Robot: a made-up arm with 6 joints.
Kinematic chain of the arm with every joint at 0, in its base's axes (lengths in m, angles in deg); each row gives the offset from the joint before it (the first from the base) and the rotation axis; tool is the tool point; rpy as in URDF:
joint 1: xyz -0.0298 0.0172 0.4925 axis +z
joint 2: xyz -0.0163 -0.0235 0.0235 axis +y
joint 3: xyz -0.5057 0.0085 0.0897 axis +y
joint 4: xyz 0.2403 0.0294 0.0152 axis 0.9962 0 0.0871
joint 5: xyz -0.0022 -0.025 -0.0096 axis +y
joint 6: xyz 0.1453 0.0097 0.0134 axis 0.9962 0 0.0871
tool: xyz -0.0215 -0.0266 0.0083 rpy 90 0 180
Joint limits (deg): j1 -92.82..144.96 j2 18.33..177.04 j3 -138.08..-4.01 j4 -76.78..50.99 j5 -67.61..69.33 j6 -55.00..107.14
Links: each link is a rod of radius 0.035 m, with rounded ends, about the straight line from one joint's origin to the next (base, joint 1, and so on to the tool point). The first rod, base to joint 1, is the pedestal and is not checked.
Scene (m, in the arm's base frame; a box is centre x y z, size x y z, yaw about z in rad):
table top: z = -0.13
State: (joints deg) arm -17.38 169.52 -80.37 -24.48 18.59 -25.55
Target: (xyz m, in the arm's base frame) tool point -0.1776 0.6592 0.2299
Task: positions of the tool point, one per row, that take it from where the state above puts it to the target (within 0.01 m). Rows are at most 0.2 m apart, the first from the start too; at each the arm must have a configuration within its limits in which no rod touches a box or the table.
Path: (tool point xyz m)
1: 0.5003 -0.0467 0.1616
2: 0.5167 0.0832 0.1672
3: 0.5006 0.2169 0.1738
4: 0.4513 0.3462 0.1812
5: 0.3700 0.4629 0.1894
6: 0.2602 0.5587 0.1983
7: 0.1273 0.6268 0.2081
8: -0.0215 0.6616 0.2187
9: -0.1776 0.6592 0.2299

